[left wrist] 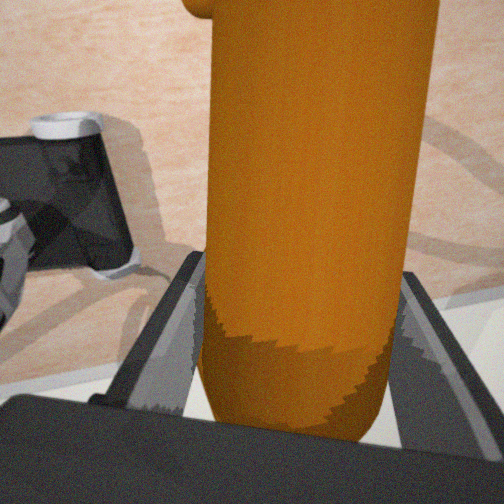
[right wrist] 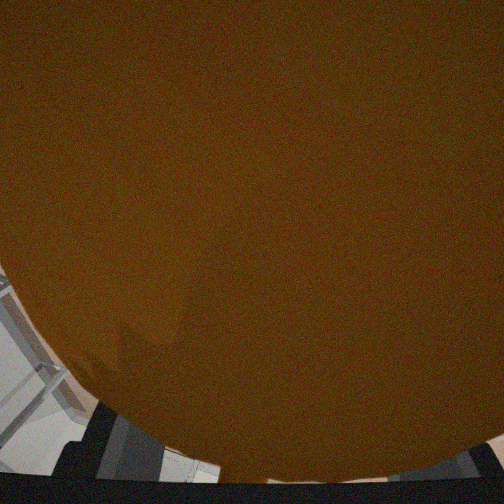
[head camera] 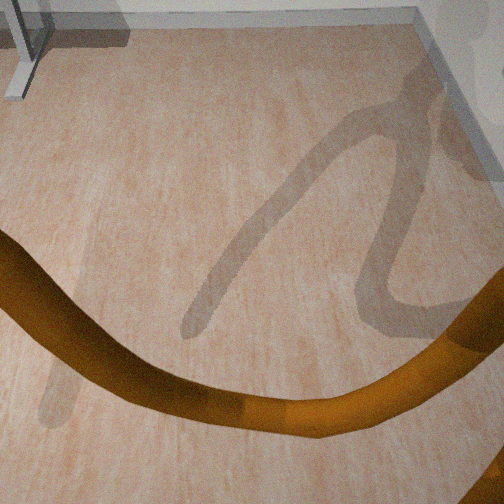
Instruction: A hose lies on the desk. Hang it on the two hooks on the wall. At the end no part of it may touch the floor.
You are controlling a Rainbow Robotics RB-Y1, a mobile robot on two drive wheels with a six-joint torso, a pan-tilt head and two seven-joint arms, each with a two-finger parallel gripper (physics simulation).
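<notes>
The orange hose point(head camera: 280, 410) sags in a long curve across the head view, above the wooden floor, running off the left and right edges. In the left wrist view my left gripper point(left wrist: 300, 350) is shut on the hose point(left wrist: 310, 200), which stands between its two grey fingers with its rounded end near the palm. In the right wrist view the hose point(right wrist: 260, 225) fills nearly the whole frame, and my right gripper point(right wrist: 280, 470) is shut on it; only bits of its fingers show at the bottom. The wall hooks are not in view.
A white wall with a grey skirting board point(head camera: 260, 19) runs along the top and right of the head view. A grey desk leg point(head camera: 22, 55) stands at the top left. The robot's dark base point(left wrist: 65, 200) shows on the floor in the left wrist view.
</notes>
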